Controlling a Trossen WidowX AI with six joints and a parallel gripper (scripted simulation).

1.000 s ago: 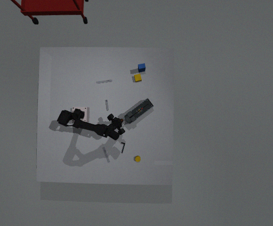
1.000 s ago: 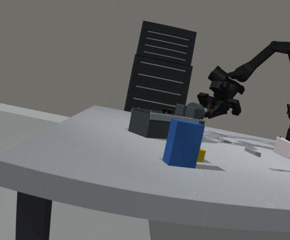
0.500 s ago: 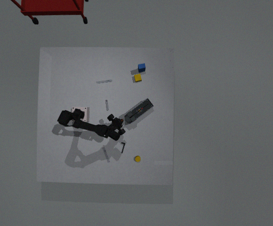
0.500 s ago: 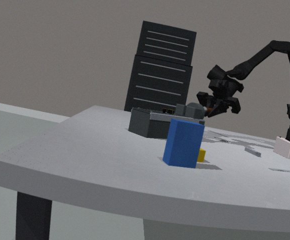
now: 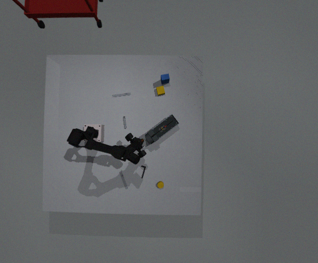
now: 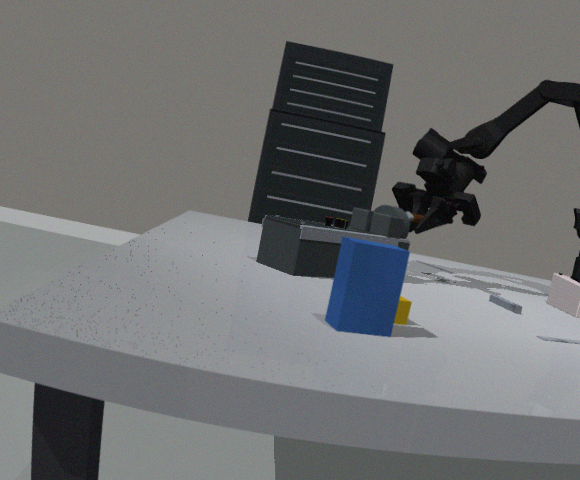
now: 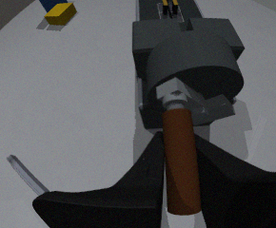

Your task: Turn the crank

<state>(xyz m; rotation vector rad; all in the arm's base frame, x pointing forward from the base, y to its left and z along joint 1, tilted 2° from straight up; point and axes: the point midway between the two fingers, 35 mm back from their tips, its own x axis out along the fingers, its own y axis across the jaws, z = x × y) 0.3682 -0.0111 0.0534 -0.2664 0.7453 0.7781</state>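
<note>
Right now the brown crank handle is 10 mm behind my gripper tip, 10 mm to the right of it and 20 mm above it. Also, from my gripper tip: red pointer (150 mm ahead, 130 mm to the left, 10 mm below); then black hex key (30 mm ahead, 240 mm to the right, 80 mm below); then yellow block (70 mm ahead, 410 mm to the left, 70 mm below).
</note>
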